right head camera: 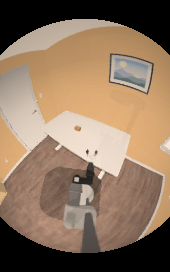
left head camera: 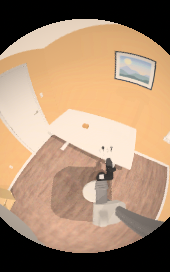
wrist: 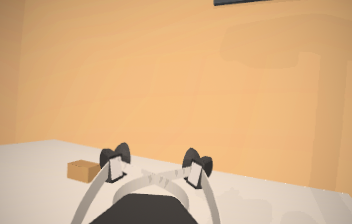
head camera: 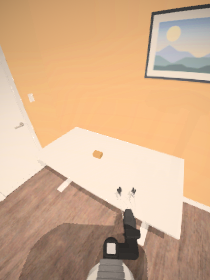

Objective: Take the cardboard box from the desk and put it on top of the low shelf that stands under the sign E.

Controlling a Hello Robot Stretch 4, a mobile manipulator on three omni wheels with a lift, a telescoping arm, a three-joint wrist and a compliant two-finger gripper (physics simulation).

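Where they show: gripper, fingertip midpoint: (right head camera: 91,149) (left head camera: 106,145) (wrist: 157,158) (head camera: 126,186); robot's base, link origin: (right head camera: 81,193) (left head camera: 93,190).
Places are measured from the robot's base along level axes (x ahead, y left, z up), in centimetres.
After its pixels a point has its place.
Observation:
The small brown cardboard box (head camera: 98,154) @(x 94.1, y 13.4, z 74.2 cm) (left head camera: 85,126) @(x 93.2, y 13.9, z 73.1 cm) (right head camera: 77,128) @(x 94.0, y 13.6, z 73.4 cm) (wrist: 83,171) @(x 92.9, y 13.6, z 72.9 cm) lies on the white desk (head camera: 150,172) @(x 75.1, y -36.2, z 69.3 cm) (left head camera: 117,137) @(x 72.8, y -33.8, z 69.3 cm) (right head camera: 107,142) @(x 72.5, y -32.7, z 69.4 cm) (wrist: 30,155) @(x 120.9, y 46.5, z 69.3 cm), left of its middle. My gripper (head camera: 126,191) (left head camera: 107,148) (right head camera: 91,152) @(x 48.1, y -9.3, z 89.3 cm) (wrist: 157,158) @(x 48.1, y -9.3, z 89.3 cm) is open and empty, its fingertips over the near part of the desk, to the right of the box and nearer to me. In the wrist view the box shows just left of the left finger, partly covered by it. The low shelf under the sign E and the sign itself do not show in these views.
A framed picture (head camera: 181,47) @(x 107.1, y -50.5, z 164.3 cm) (left head camera: 135,70) @(x 105.0, y -54.2, z 161.6 cm) (right head camera: 131,73) @(x 104.5, y -55.0, z 161.6 cm) hangs on the orange wall behind the desk. A white door (head camera: 12,125) @(x 128.1, y 132.7, z 92.9 cm) (left head camera: 22,107) @(x 115.5, y 139.7, z 117.8 cm) (right head camera: 20,107) @(x 112.4, y 141.4, z 116.1 cm) is at the left. Desk feet (head camera: 65,185) stick out below the near edge. Part of a wooden shelf (left head camera: 6,196) @(x -80.9, y 212.8, z 24.6 cm) shows at the far left.

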